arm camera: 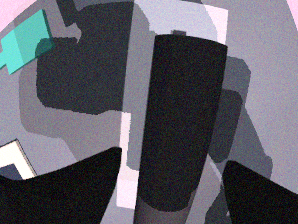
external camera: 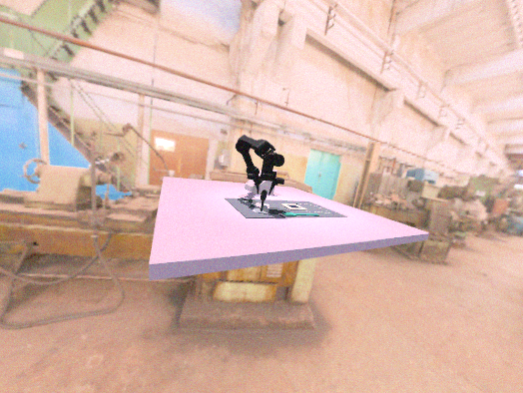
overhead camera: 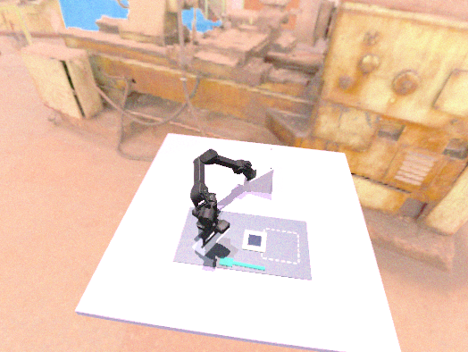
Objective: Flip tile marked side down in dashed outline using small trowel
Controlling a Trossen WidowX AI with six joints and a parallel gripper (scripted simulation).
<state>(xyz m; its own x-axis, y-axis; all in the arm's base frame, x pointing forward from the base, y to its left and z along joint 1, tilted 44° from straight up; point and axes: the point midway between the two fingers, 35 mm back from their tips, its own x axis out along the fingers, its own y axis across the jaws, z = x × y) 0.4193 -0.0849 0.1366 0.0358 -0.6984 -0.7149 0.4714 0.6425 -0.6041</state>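
Right now my gripper tip is 20 mm past the trowel, 10 mm to the right of it and 30 mm above it. Round my gripper tip: teal flat tool: 120 mm ahead, 150 mm to the left, 70 mm below; grey mat: 20 mm behind, 170 mm to the left, 90 mm below; white tile: 20 mm behind, 220 mm to the left, 60 mm below.
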